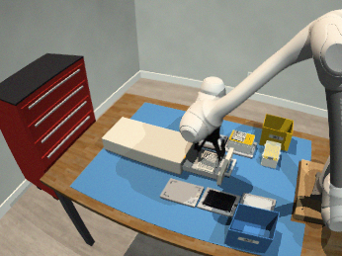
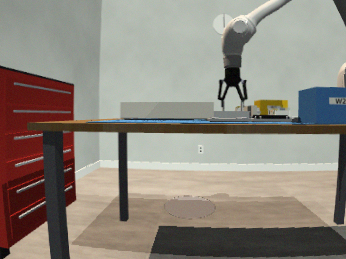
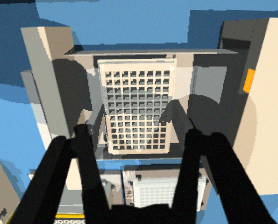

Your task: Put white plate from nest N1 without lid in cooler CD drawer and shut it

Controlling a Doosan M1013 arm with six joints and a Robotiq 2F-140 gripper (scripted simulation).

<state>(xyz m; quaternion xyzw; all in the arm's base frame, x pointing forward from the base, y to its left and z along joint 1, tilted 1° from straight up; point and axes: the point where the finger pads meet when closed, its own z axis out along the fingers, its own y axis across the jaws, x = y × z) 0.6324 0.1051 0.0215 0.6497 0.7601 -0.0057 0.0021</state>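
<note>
Right now my hand is 4 cm short of the drawer, 3 cm above it and 1 cm to the right of it. Round my hand: clear plate 17 cm to the right, 8 cm ahead, 4 cm below; then cooler CD 17 cm ahead, 3 cm to the left, 2 cm below; then white plate 2 cm below.
</note>
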